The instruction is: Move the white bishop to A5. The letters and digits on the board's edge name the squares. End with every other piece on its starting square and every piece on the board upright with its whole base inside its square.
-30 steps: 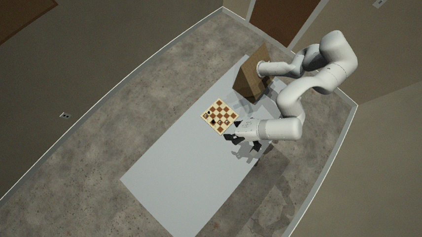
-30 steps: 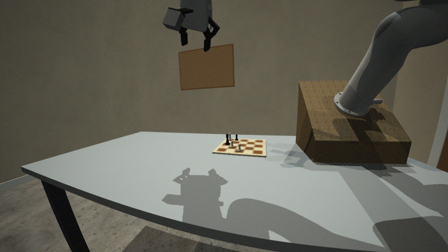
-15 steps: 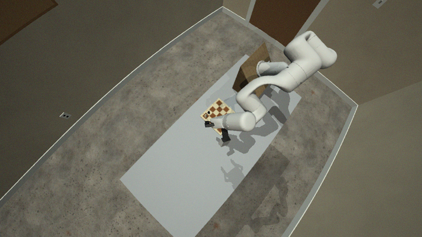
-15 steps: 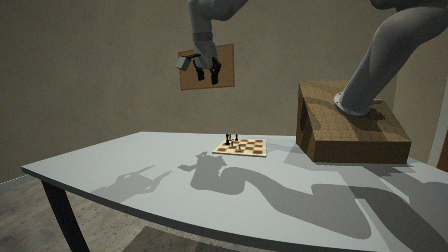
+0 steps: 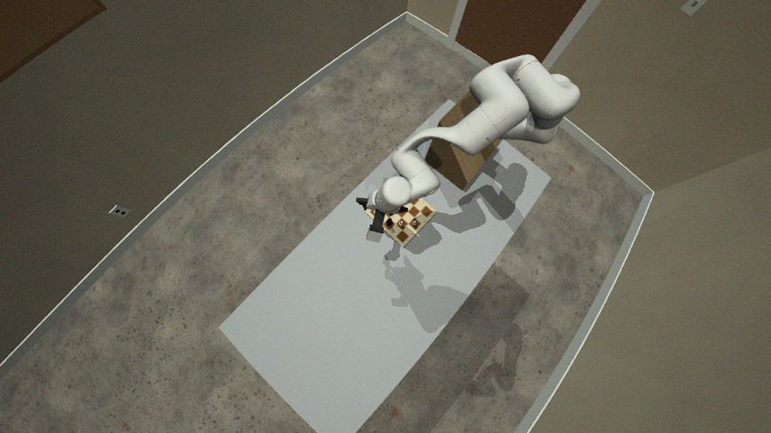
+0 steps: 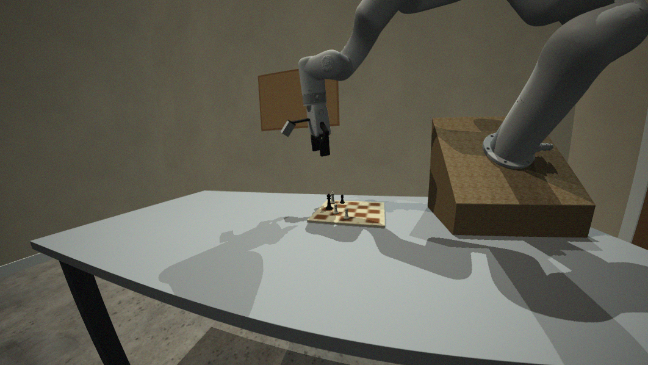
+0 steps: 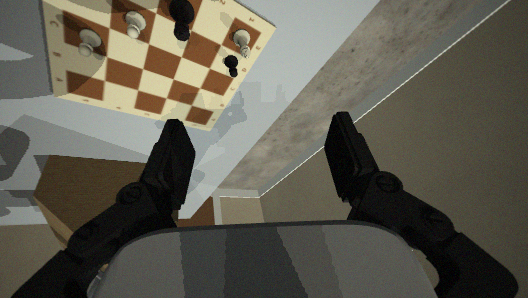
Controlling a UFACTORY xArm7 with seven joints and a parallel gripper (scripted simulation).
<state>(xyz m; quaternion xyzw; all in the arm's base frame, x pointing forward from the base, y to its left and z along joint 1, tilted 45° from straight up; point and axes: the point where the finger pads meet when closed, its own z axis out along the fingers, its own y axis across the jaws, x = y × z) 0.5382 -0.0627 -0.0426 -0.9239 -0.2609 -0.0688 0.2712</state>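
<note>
Right now the white bishop is 3 cm behind my hand, 4 cm to the right of it and 18 cm below it. Round my hand: black pawn: 7 cm behind, 4 cm to the right, 18 cm below; then tall black piece: 3 cm behind, 4 cm to the left, 17 cm below; then chessboard: 10 cm behind, 4 cm to the left, 20 cm below.
</note>
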